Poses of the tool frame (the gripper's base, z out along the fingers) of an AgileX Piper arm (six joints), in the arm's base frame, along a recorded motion.
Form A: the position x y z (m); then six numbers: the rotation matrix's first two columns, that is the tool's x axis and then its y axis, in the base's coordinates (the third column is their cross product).
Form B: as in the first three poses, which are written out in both.
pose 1, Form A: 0.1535 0.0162 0.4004 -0.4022 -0.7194 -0.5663 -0.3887 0.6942 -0.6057
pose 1, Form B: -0.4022 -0.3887 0.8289 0.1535; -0.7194 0.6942 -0.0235 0.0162; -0.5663 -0.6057 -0.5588 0.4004; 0 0 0 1
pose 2, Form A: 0.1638 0.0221 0.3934 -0.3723 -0.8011 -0.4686 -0.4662 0.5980 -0.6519
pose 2, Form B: -0.3723 -0.4662 0.8025 0.1638; -0.8011 0.5980 -0.0242 0.0221; -0.4686 -0.6519 -0.5961 0.3934; 0 0 0 1
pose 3, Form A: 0.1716 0.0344 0.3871 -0.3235 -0.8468 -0.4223 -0.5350 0.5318 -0.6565
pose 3, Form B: -0.3235 -0.5350 0.7805 0.1716; -0.8468 0.5318 0.0136 0.0344; -0.4223 -0.6565 -0.6251 0.3871; 0 0 0 1
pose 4, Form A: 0.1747 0.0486 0.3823 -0.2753 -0.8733 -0.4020 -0.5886 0.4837 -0.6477
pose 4, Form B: -0.2753 -0.5886 0.7601 0.1747; -0.8733 0.4837 0.0583 0.0486; -0.4020 -0.6477 -0.6472 0.3823; 0 0 0 1
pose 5, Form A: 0.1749 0.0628 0.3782 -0.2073 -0.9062 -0.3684 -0.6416 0.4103 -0.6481
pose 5, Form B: -0.2073 -0.6416 0.7385 0.1749; -0.9062 0.4103 0.1020 0.0628; -0.3684 -0.6481 -0.6665 0.3782; 0 0 0 1
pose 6, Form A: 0.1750 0.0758 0.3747 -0.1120 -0.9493 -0.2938 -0.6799 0.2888 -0.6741
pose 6, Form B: -0.1120 -0.6799 0.7248 0.1750; -0.9493 0.2888 0.1243 0.0758; -0.2938 -0.6741 -0.6778 0.3747; 0 0 0 1
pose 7, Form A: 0.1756 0.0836 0.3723 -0.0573 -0.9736 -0.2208 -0.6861 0.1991 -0.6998
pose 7, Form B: -0.0573 -0.6861 0.7253 0.1756; -0.9736 0.1991 0.1114 0.0836; -0.2208 -0.6998 -0.6794 0.3723; 0 0 0 1
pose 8, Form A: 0.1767 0.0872 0.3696 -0.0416 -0.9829 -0.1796 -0.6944 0.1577 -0.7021
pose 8, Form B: -0.0416 -0.6944 0.7184 0.1767; -0.9829 0.1577 0.0955 0.0872; -0.1796 -0.7021 -0.6891 0.3696; 0 0 0 1
